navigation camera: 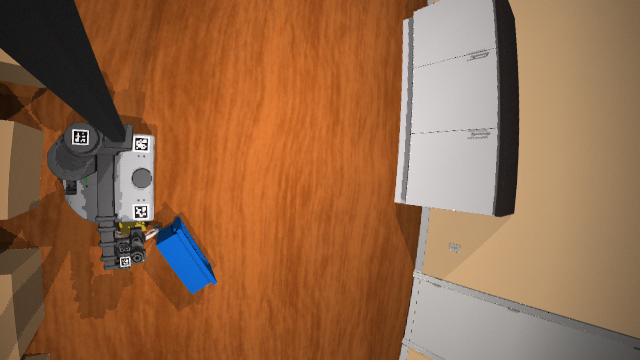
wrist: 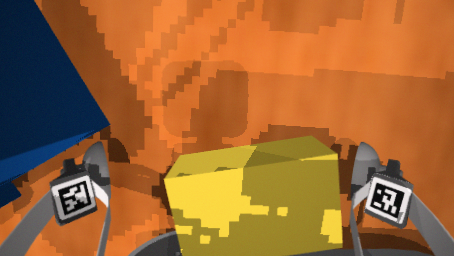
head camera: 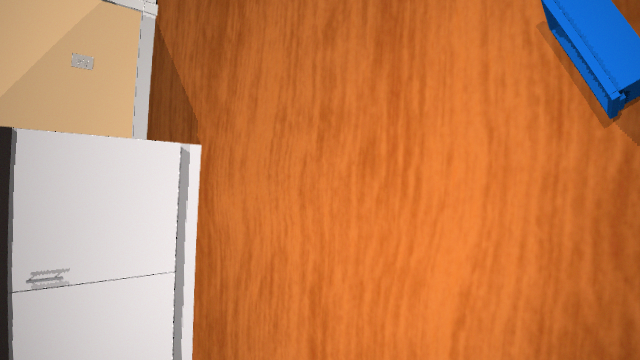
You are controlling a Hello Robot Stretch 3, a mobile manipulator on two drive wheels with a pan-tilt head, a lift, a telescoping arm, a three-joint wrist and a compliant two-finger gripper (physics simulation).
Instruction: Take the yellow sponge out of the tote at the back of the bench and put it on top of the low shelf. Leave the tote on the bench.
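Seen in the pictures: robot's base, origin of its link: (navigation camera: pixel 141 176).
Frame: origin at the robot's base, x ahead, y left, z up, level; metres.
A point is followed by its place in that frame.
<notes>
The yellow sponge (navigation camera: pixel 132 227) (wrist: pixel 260 200) is outside the tote, beside the robot's base; I cannot tell whether it touches the floor. My gripper (navigation camera: pixel 139 229) @(y -0.229, x -0.022, z 0.008 m) (wrist: pixel 230 163) @(y -0.229, x -0.022, z 0.008 m) is open. In the wrist view its fingers stand wide on either side of the sponge, with gaps on both sides. In the navigation view the wrist hides part of the sponge. The blue tote (head camera: pixel 595 45) @(y -0.328, x 0.175, z 0.183 m) (navigation camera: pixel 185 257) @(y -0.328, x 0.162, z 0.181 m) (wrist: pixel 45 85) lies tipped on the wooden floor near the gripper. The bench and the low shelf cannot be made out for certain in these views.
The robot's base (navigation camera: pixel 135 160) @(y 0.067, x -0.021, z 0.160 m) stands beside the sponge. White cabinets (head camera: pixel 95 200) @(y 0.058, x 1.854, z 0.541 m) (navigation camera: pixel 452 100) @(y 0.635, x 1.894, z 0.515 m) with a dark side stand across the floor along the beige wall. Tan block-like furniture (navigation camera: pixel 25 170) @(y 0.023, x -0.375, z 0.153 m) stands at the left edge of the navigation view, behind the base.
</notes>
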